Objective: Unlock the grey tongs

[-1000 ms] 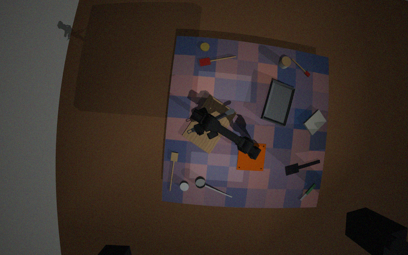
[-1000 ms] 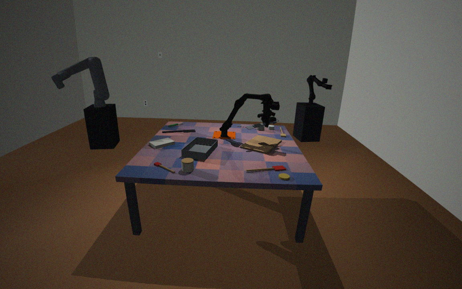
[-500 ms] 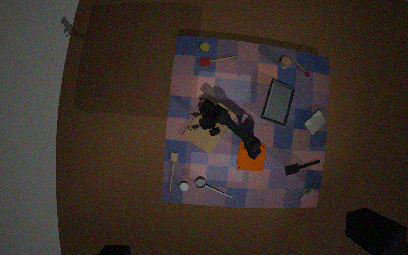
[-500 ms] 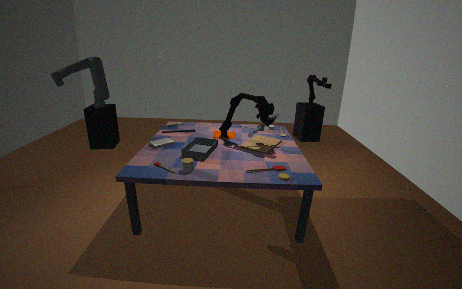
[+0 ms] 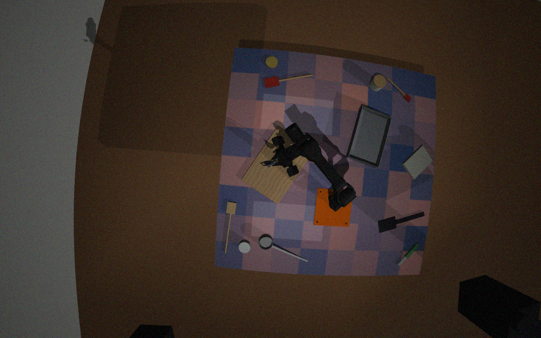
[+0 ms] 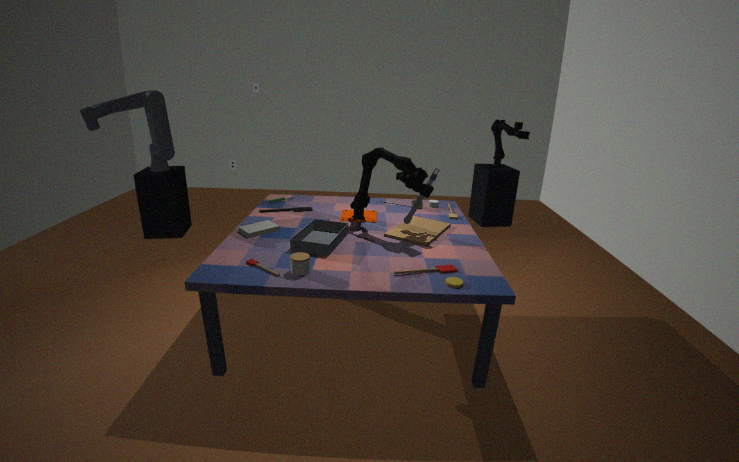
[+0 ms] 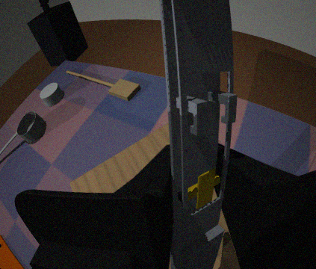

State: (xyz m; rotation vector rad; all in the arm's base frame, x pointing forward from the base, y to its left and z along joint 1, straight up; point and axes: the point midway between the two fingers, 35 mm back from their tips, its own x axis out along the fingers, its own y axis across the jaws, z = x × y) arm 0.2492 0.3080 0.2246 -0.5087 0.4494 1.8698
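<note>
Now: gripper tip 1 cm short of the yellow lock piece, 2 cm to the left of it and 3 cm below it. From my gripper tip the other things lie so: red spatula (47 cm ahead, 12 cm to the right, 20 cm below); grey roasting tin (10 cm ahead, 57 cm to the right, 18 cm below); wooden board (1 cm behind, 4 cm to the right, 20 cm below).
</note>
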